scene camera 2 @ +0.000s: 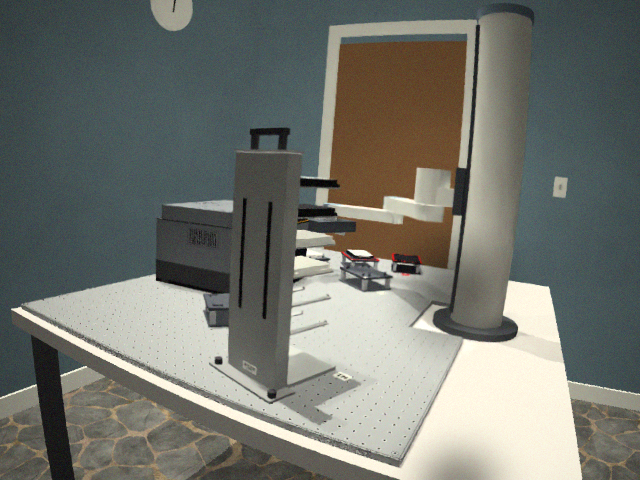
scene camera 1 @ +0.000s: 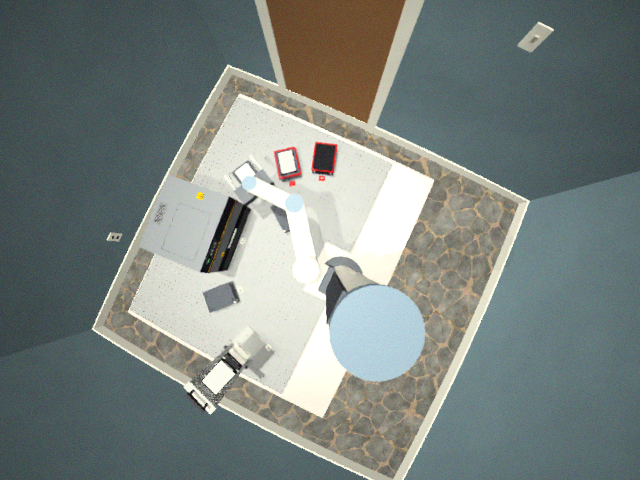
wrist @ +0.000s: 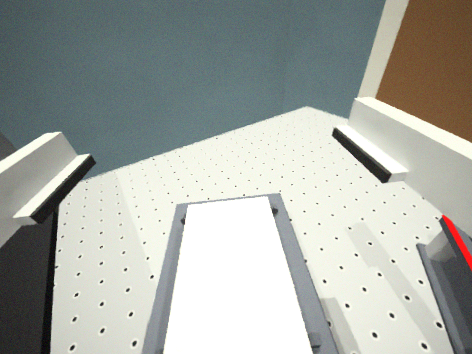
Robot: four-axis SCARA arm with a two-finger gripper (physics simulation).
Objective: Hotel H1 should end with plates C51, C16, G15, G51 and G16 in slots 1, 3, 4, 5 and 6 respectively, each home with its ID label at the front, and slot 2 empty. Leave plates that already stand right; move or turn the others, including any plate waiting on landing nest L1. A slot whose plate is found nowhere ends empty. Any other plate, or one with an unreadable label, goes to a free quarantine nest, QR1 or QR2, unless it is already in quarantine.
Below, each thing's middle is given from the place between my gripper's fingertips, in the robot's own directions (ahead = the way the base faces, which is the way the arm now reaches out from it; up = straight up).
Right now my hand is 92 cm to the right of the hotel H1 [scene camera 2: 261,177], 41 cm past it and 5 cm below it.
